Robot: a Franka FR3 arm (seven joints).
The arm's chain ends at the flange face. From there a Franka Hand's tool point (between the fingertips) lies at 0.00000 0.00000 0.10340 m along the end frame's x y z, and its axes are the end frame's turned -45 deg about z.
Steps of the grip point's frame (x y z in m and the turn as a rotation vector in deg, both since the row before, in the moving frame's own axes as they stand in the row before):
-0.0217 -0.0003 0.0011 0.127 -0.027 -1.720
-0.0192 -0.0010 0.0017 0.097 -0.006 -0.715
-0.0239 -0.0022 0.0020 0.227 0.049 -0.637
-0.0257 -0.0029 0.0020 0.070 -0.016 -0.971
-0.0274 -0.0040 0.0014 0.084 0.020 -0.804
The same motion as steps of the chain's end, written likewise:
-0.0154 0.0153 0.0011 0.071 -0.109 -1.720
-0.0142 0.0130 0.0017 0.064 -0.073 -0.715
-0.0182 0.0157 0.0020 0.195 -0.126 -0.637
-0.0201 0.0162 0.0020 0.038 -0.061 -0.971
-0.0221 0.0167 0.0014 0.074 -0.045 -0.804

